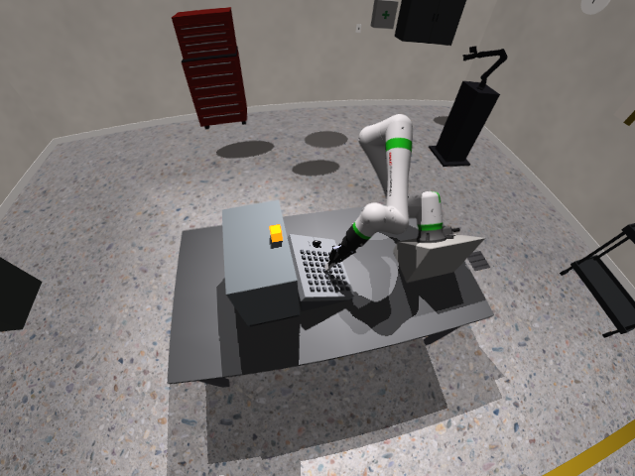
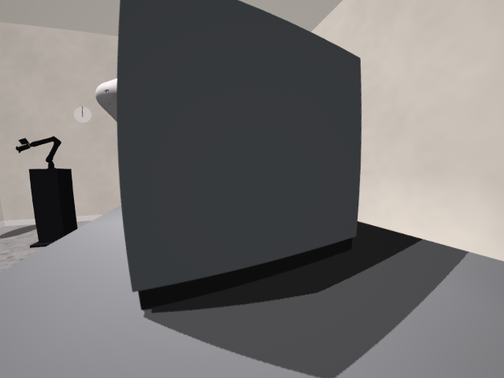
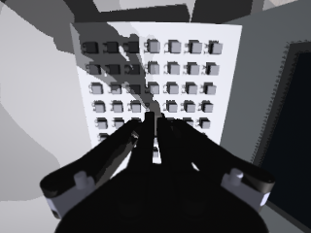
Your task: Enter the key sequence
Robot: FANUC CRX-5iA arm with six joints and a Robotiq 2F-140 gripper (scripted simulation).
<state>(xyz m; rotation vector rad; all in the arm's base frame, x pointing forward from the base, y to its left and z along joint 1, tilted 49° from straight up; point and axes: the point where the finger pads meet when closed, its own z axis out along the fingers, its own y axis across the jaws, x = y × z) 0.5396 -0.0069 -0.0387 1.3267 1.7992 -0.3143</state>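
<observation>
Now: hand 20 mm short of the key, 40 mm to the right of it and 40 mm above it. Round my hand: white keypad panel: 50 mm ahead, 40 mm to the right, 80 mm below; then black selector knob: 40 mm ahead, 160 mm to the right, 30 mm below.
</observation>
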